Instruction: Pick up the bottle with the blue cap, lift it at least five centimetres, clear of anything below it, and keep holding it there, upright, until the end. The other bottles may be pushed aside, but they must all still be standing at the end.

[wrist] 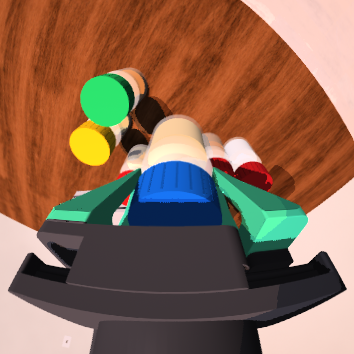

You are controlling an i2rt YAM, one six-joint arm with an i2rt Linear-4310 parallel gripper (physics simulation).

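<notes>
The bottle with the blue cap is in the middle of the wrist view. Its cap is near the camera and its translucent body with pale contents points away, roughly in line with the gripper. My gripper is shut on this bottle, with a green finger on each side at the cap. The bottle looks raised above the table, as the bottles around it look smaller and farther off. Its base shows no clear contact with anything. The lower part of the cap is hidden behind the gripper body.
A green-capped bottle and a yellow-capped bottle stand at the left. Two red-capped bottles stand at the right. Another red-capped bottle is partly hidden by the left finger. The wooden table has a curved edge at the right.
</notes>
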